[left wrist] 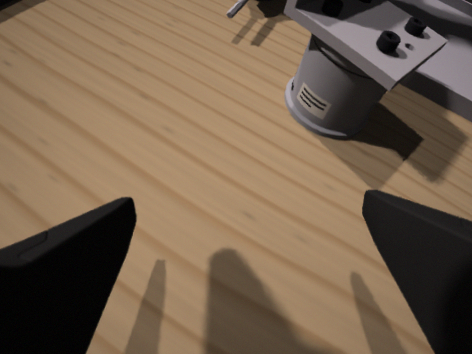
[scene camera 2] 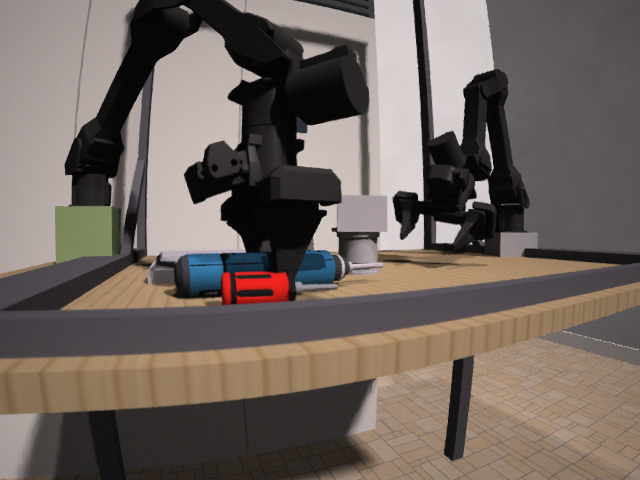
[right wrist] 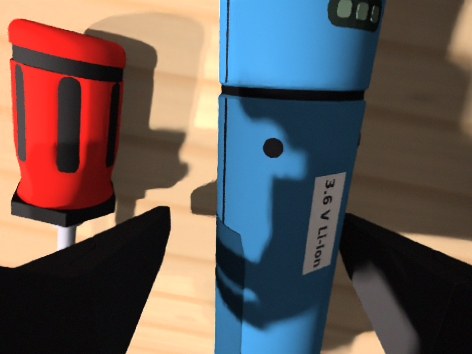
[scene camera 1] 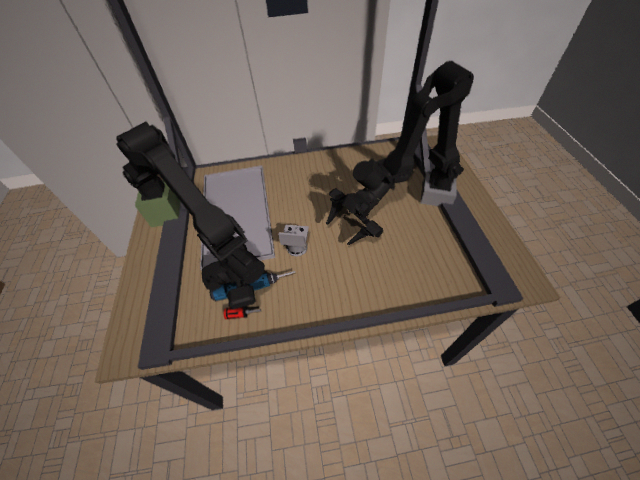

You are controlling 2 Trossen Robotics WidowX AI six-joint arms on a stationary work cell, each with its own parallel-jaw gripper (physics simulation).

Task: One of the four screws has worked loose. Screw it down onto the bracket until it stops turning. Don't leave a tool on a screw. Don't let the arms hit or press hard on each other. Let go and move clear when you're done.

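Places are measured from the left arm's base along level axes (x ahead, y left, z up), in metres.
Pixels of known places: left gripper, fingertip midpoint: (left wrist: 249,205) (scene camera 2: 426,242) (scene camera 1: 337,234); right gripper, fingertip midpoint: (right wrist: 253,220); left arm's base, link origin: (scene camera 1: 440,183); right arm's base, link origin: (scene camera 1: 153,192).
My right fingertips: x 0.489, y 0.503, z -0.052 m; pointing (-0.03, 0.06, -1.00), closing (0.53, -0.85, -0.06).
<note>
For each thing: its top centre in the pictures, then the offset to it from my right fingertips.
- blue electric screwdriver, top centre: (scene camera 2: 292,251) (scene camera 1: 252,279) dx -0.018, dy -0.020, dz +0.035 m
- red hand screwdriver, top centre: (right wrist: 38,196) (scene camera 2: 280,271) (scene camera 1: 241,309) dx -0.022, dy +0.064, dz +0.023 m
- shallow grey tray, top centre: (scene camera 1: 235,210) dx +0.154, dy -0.263, dz +0.010 m
The grey bracket (scene camera 1: 294,238) (scene camera 2: 361,212) (left wrist: 357,30) stands on a round base. In the left wrist view, black screws (left wrist: 388,41) (left wrist: 415,26) sit on its top; I cannot tell which is loose. A blue electric screwdriver (scene camera 1: 262,282) (scene camera 2: 201,273) (right wrist: 250,175) lies on the table, bit toward the right in the scene views. A red hand screwdriver (scene camera 1: 233,313) (scene camera 2: 261,284) (right wrist: 42,115) lies in front of it. My right gripper (scene camera 2: 279,266) (right wrist: 253,220) is open, its fingers on either side of the blue body. My left gripper (scene camera 1: 338,233) (scene camera 2: 431,242) (left wrist: 249,205) is open above the table, right of the bracket.
A shallow grey tray (scene camera 1: 235,196) lies behind the blue screwdriver and left of the bracket. A dark frame rail (scene camera 1: 330,327) (scene camera 2: 361,315) runs along the table's front edge. The two arms are apart, with the bracket between their grippers in scene camera 1.
</note>
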